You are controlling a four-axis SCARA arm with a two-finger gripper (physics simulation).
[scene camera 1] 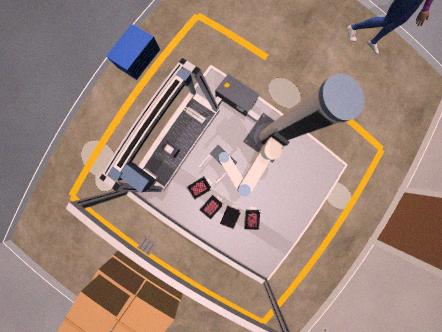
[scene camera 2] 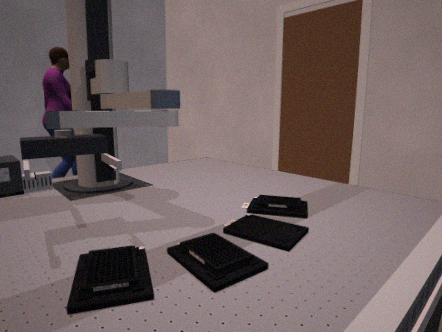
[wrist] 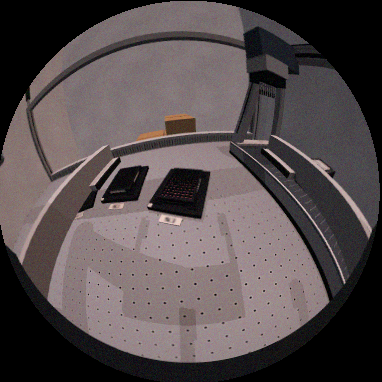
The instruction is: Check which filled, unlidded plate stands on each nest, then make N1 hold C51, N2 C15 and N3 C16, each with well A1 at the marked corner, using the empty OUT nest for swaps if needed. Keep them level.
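Places are measured from the arm's base along level axes (x ahead, y left, z up), in millimetres.
Pixels of known places: gripper, fingertip midpoint: (scene camera 1: 207, 175) (scene camera 2: 76, 170) (wrist: 190, 141); arm's base at its link origin: (scene camera 2: 99, 187).
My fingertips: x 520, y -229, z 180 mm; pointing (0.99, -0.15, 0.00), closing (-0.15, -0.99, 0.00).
Note:
For each thing: its middle in the pictures, then the offset to it from my fingertips. "*": a spot on its surface instead.
- plate with red wells, body centre: (scene camera 2: 111, 267) (wrist: 181, 183) (scene camera 1: 199, 188) dx +137, dy +2, dz -148 mm
- second red-welled plate at the middle of its body: (scene camera 2: 215, 252) (wrist: 124, 178) (scene camera 1: 211, 207) dx +211, dy +171, dz -148 mm
- third nest at the middle of its body: (scene camera 2: 266, 229) (wrist: 83, 193) (scene camera 1: 230, 217) dx +193, dy +347, dz -158 mm
- third filled plate at the middle of its body: (scene camera 2: 278, 202) (scene camera 1: 252, 220) dx +110, dy +509, dz -148 mm
- grey box at a spot on its surface: (scene camera 1: 237, 95) * dx -618, dy -159, dz -53 mm
- low rim at a spot on its surface: (scene camera 1: 195, 237) * dx +487, dy +204, dz -133 mm
Four black nests stand in an arc. A plate with red wells (scene camera 1: 198, 188) (scene camera 2: 112, 267) (wrist: 181, 187) sits on the nest nearest the deck module. A second red-welled plate (scene camera 1: 211, 206) (scene camera 2: 215, 250) (wrist: 125, 181) sits on the adjacent nest. The third nest (scene camera 1: 230, 217) (scene camera 2: 266, 231) is bare. A third filled plate (scene camera 1: 252, 219) (scene camera 2: 277, 202) sits on the far-end nest. All look level and unlidded. Plate codes, nest names and A1 marks are too small to read. My gripper (scene camera 1: 208, 173) (scene camera 2: 72, 170) is open and empty, raised above the deck, short of the nests.
A dark slatted deck module (scene camera 1: 175, 142) with a gantry stands beside the nests. A grey box (scene camera 1: 237, 95) stands near the arm column (scene camera 1: 305, 115). A low rim (scene camera 1: 195, 237) edges the table beyond the nests. A person (scene camera 1: 390, 25) (scene camera 2: 57, 90) is beyond the table.

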